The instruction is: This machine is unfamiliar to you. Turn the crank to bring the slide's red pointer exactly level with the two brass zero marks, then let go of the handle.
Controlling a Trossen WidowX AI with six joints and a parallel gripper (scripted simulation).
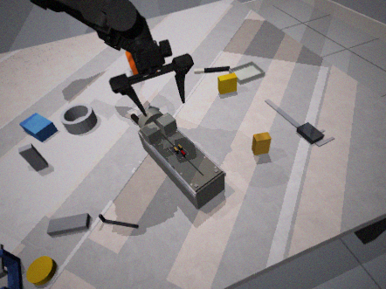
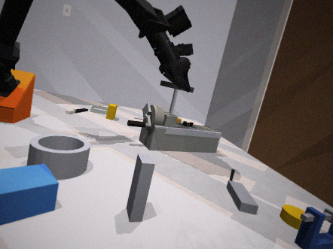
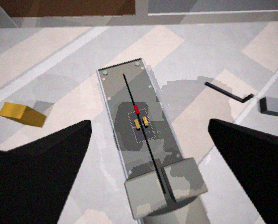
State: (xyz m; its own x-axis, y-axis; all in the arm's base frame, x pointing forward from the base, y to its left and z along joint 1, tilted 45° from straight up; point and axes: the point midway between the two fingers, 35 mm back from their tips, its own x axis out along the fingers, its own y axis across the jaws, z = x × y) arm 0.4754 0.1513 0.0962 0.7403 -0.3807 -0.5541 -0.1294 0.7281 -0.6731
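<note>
The dark crank handle is 130 mm behind my gripper tip, 80 mm to the right of it and 120 mm below it. Round my gripper tip: black hex key 140 mm ahead, 180 mm to the right, 180 mm below; yellow disc 200 mm ahead, 330 mm to the right, 180 mm below; red pointer 50 mm ahead, 20 mm to the left, 110 mm below.
</note>
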